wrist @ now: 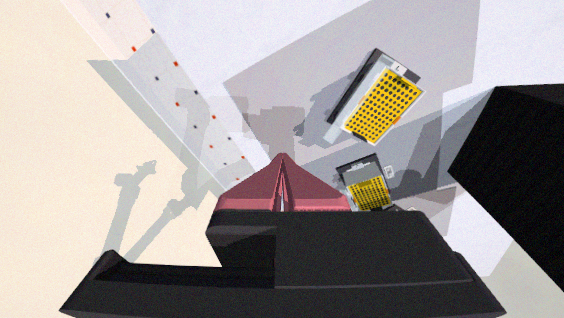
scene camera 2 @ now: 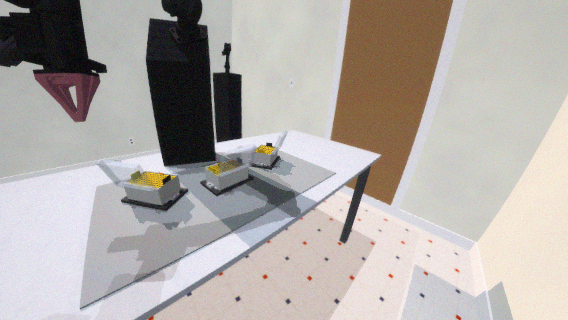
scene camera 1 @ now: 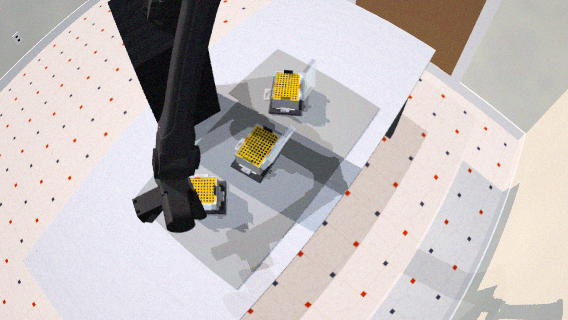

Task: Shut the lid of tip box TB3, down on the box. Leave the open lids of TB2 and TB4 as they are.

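Frame: origin at the arm's base, x ahead, y left, z up, level; metres.
Where they show: gripper, fingertip midpoint: (wrist: pixel 282 159) (scene camera 2: pixel 80 121) (scene camera 1: pixel 195 218); arm's base, origin of the base link: (scene camera 2: pixel 188 36).
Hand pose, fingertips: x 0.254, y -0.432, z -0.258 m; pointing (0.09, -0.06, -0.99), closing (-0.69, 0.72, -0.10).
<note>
Things, the pixels of their top centre, and the offset from my fingertips. Level surfaces: height alone.
- TB3, middle of its top: (wrist: pixel 382 113) (scene camera 1: pixel 195 188) (scene camera 2: pixel 150 174) 0.089 m back, 0.127 m left, 0.181 m down
- TB2, middle of its top: (scene camera 1: pixel 257 142) (wrist: pixel 372 200) (scene camera 2: pixel 226 162) 0.035 m ahead, 0.317 m left, 0.181 m down
- TB4, middle of its top: (scene camera 1: pixel 287 82) (scene camera 2: pixel 265 146) 0.052 m ahead, 0.554 m left, 0.181 m down
- grey mat, its level: 0.255 m down
- white table, its level: 0.258 m down
TB3 (scene camera 1: pixel 205 192) (scene camera 2: pixel 159 181) (wrist: pixel 384 105) is a pale box with a yellow rack on a dark base, nearest in the scene camera 2 view. Its clear lid (scene camera 2: pixel 117 173) stands open, leaning outward to the left in that view; the arm hides it in the scene camera 1 view. My gripper (scene camera 2: pixel 79 120) (wrist: pixel 282 159) is shut and empty, its pink fingers together, high above and left of TB3 in the scene camera 2 view, apart from the lid. TB2 (scene camera 1: pixel 257 146) (scene camera 2: pixel 227 176) (wrist: pixel 369 192) and TB4 (scene camera 1: pixel 287 86) (scene camera 2: pixel 265 151) have open lids.
The boxes stand on a grey mat (scene camera 1: pixel 350 107) (scene camera 2: pixel 97 270) on a white table (scene camera 1: pixel 90 250) (scene camera 2: pixel 30 225). A black pedestal (scene camera 1: pixel 135 50) (scene camera 2: pixel 182 100) (wrist: pixel 515 175) rises behind them. The dark arm (scene camera 1: pixel 182 90) reaches over TB3 in the scene camera 1 view.
</note>
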